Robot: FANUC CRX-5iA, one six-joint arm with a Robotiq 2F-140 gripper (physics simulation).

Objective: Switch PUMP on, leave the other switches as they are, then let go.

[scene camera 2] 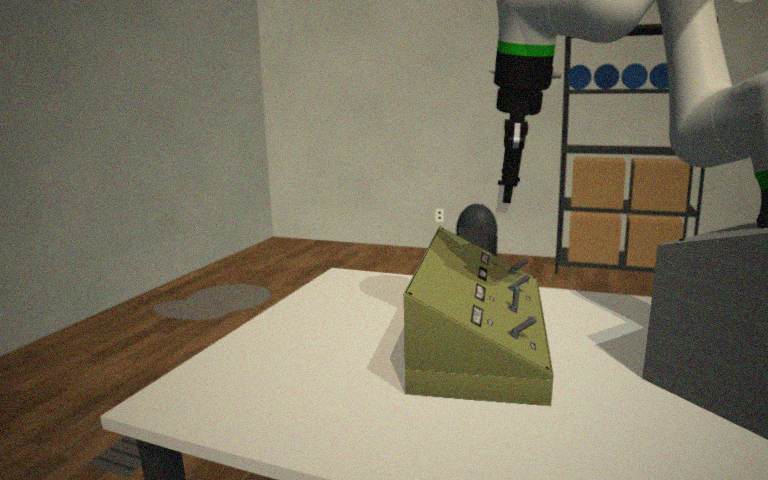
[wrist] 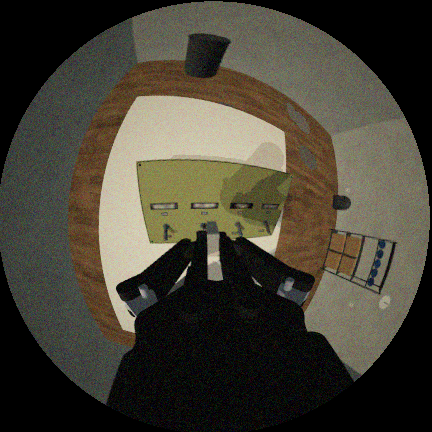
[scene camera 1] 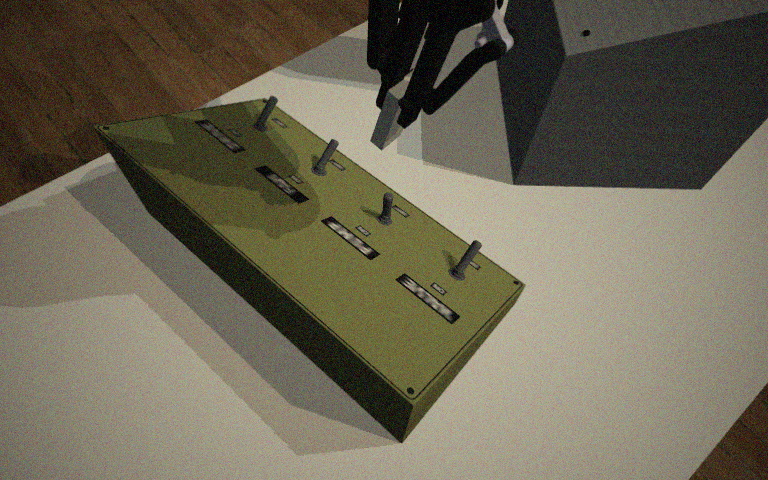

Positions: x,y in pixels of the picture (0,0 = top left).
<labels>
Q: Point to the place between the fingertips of my gripper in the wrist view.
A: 211,229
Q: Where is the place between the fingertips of my gripper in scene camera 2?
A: At 504,217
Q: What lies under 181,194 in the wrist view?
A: An olive sloped switch panel.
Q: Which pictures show my gripper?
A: Scene camera 2, the wrist view and scene camera 1: all of them.
</labels>
